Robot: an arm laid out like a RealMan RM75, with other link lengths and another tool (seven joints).
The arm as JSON. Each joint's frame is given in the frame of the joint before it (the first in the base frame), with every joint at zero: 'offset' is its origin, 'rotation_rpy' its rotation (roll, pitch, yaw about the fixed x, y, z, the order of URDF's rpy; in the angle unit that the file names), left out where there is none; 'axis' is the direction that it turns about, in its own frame. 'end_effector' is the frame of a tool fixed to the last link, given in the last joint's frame.
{
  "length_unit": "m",
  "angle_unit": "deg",
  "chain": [
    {
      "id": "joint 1",
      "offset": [
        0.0,
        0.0,
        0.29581
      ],
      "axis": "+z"
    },
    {
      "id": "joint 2",
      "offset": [
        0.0,
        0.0,
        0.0
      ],
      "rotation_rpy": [
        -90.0,
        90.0,
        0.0
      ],
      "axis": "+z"
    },
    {
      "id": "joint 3",
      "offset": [
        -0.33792,
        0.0,
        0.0
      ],
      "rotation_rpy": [
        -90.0,
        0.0,
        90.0
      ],
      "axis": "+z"
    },
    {
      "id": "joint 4",
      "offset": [
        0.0,
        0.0,
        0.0
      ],
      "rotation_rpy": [
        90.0,
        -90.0,
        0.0
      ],
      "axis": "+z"
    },
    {
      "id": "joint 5",
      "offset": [
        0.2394,
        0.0,
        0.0
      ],
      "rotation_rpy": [
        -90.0,
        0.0,
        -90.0
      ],
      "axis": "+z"
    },
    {
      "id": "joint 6",
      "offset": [
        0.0,
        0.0,
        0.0
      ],
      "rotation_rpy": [
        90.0,
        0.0,
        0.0
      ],
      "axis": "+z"
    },
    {
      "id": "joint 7",
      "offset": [
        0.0,
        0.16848,
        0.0
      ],
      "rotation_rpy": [
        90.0,
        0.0,
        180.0
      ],
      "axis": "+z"
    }
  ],
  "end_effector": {
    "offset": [
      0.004,
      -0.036,
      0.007
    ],
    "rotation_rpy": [
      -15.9,
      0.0,
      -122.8
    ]
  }
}
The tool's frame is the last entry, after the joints.
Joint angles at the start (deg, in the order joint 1, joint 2, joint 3, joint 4, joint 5, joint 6, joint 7):
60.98, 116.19, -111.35, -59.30, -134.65, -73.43, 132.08
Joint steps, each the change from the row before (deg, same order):
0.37, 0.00, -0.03, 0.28, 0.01, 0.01, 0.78
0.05, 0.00, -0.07, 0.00, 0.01, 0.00, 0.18
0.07, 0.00, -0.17, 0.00, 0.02, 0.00, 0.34
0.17, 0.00, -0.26, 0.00, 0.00, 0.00, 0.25
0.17, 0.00, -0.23, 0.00, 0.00, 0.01, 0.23
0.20, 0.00, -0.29, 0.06, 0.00, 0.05, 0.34
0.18, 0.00, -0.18, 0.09, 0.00, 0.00, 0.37
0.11, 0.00, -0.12, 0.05, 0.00, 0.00, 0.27
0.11, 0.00, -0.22, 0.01, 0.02, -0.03, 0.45
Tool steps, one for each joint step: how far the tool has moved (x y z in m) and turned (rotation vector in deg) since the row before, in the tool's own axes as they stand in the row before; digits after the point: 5 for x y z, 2 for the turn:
0.00135, 0.00011, -0.00050, -0.16, -0.19, 0.61
0.00007, -0.00024, -0.00008, -0.03, -0.04, 0.08
-0.00012, -0.00046, 0.00005, -0.07, -0.10, 0.14
0.00035, -0.00093, -0.00027, -0.14, -0.03, -0.10
0.00046, -0.00088, -0.00034, -0.13, -0.01, -0.09
0.00043, -0.00084, -0.00013, -0.18, -0.05, -0.01
0.00034, -0.00041, -0.00010, -0.14, -0.10, 0.12
0.00017, -0.00027, -0.00006, -0.09, -0.07, 0.11
-0.00016, -0.00055, 0.00002, -0.11, -0.16, 0.17

